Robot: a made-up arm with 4 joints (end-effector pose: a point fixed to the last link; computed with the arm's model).
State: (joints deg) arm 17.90 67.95 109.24 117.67
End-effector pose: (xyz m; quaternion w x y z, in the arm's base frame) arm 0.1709 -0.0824 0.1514 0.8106 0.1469 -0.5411 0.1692
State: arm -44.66 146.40 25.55 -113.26
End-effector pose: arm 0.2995 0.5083 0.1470 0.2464 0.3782 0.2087 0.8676
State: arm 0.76 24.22 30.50 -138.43
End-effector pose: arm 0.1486 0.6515 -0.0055 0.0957 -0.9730 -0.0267 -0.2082
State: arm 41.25 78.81 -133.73 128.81
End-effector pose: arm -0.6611 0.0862 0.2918 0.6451 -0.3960 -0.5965 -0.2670
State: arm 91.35 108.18 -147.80 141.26
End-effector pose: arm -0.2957 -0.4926 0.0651 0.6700 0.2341 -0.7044 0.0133
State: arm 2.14 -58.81 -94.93 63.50
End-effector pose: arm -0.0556 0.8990 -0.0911 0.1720 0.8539 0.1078 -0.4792
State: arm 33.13 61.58 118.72 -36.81
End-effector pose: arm -0.3571 0.3428 0.2716 0.3171 -0.7738 -0.3433 -0.4276
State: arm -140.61 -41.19 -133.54 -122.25
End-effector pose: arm 0.0503 -0.1913 -0.0167 0.2814 0.3606 0.0313 -0.8887
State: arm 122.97 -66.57 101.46 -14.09
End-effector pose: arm -0.3908 0.0550 0.0405 0.1951 0.5947 0.4817 -0.6133
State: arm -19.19 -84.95 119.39 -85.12
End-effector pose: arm 0.0568 0.5257 -0.0802 0.0444 0.7346 0.0212 -0.6767
